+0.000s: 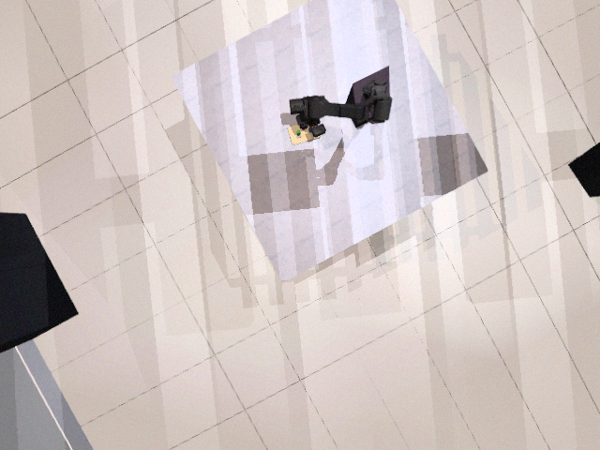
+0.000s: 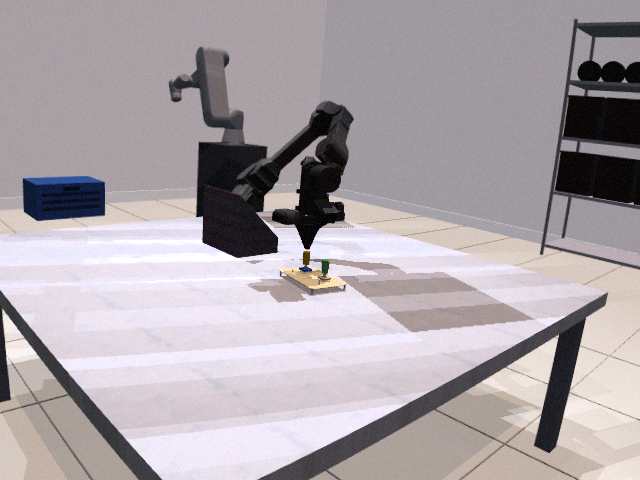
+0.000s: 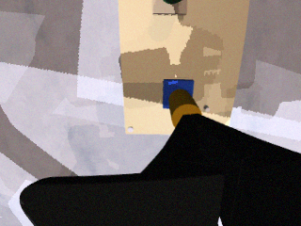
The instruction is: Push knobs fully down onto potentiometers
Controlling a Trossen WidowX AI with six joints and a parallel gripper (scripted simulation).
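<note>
The orange-brown knob is 2 cm below my gripper tip. The rest, counted from my gripper tip: green knob 7 cm ahead, 2 cm below, 1 cm to the right.
</note>
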